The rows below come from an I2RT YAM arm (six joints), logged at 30 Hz.
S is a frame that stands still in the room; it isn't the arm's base.
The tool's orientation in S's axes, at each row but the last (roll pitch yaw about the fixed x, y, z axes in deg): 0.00 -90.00 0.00; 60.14 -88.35 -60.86; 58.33 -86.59 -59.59; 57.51 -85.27 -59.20; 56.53 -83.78 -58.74; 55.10 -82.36 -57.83
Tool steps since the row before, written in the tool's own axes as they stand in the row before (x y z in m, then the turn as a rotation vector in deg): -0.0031 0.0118 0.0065 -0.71 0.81 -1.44; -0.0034 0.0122 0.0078 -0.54 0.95 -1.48; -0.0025 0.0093 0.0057 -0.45 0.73 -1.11; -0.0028 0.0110 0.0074 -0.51 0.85 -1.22; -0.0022 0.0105 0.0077 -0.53 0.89 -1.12; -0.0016 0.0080 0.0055 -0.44 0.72 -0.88
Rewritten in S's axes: -0.0065 0.0118 -0.0031 1.44 0.81 -0.71; -0.0077 0.0124 -0.0030 1.48 0.94 -0.54; -0.0056 0.0095 -0.0018 1.11 0.73 -0.45; -0.0072 0.0114 -0.0017 1.22 0.85 -0.50; -0.0074 0.0109 -0.0008 1.12 0.89 -0.51; -0.0052 0.0084 -0.0003 0.88 0.73 -0.42
